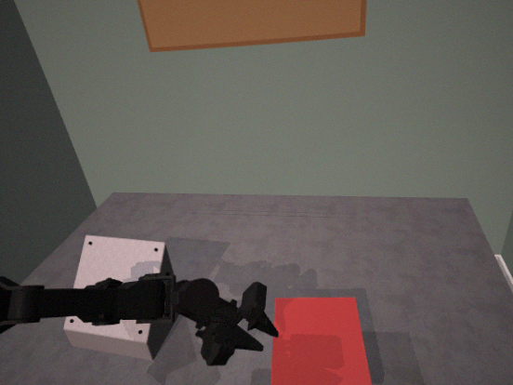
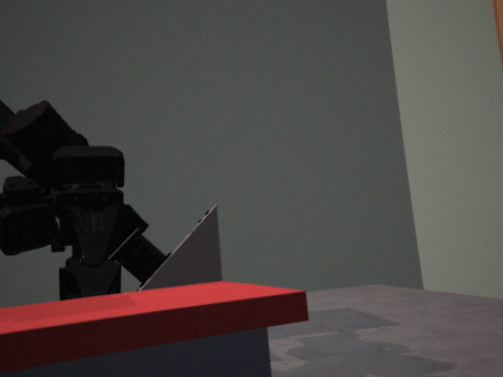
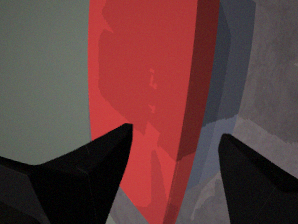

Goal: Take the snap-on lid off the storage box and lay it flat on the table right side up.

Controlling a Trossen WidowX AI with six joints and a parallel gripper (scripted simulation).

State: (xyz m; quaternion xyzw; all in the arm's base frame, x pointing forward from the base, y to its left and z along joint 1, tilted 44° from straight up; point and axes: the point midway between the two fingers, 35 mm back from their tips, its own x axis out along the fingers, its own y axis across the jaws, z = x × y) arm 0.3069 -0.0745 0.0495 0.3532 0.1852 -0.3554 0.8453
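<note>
Right now my gripper tip is 9 cm short of the red lid, 1 cm to the right of it and 1 cm above it. Also, from my gripper tip: storage box: 9 cm ahead, 6 cm below, 1 cm to the left.
</note>
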